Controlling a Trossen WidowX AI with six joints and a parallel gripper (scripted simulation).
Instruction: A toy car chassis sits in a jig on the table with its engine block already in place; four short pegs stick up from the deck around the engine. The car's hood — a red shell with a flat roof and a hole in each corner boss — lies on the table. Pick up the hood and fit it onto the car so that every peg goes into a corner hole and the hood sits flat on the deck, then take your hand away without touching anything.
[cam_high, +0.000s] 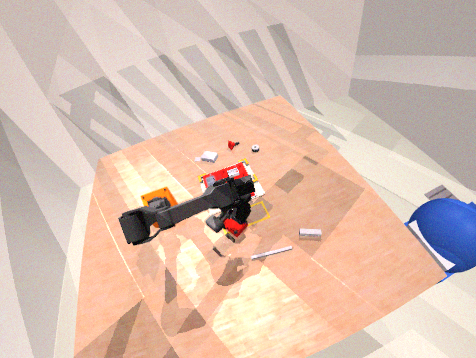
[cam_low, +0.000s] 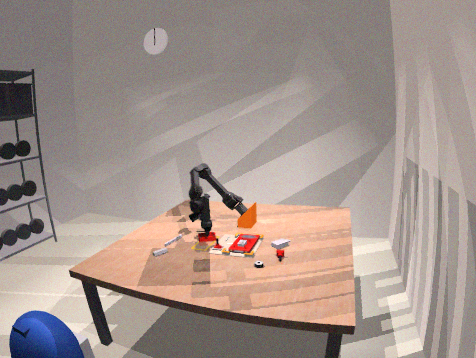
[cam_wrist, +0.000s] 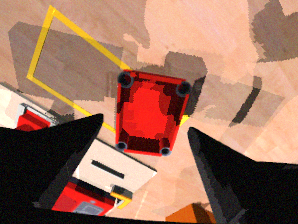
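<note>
My gripper tip is now 2 cm above the red hood. Round my gripper tip: grey rod 7 cm ahead, 18 cm to the right, 2 cm below.
</note>
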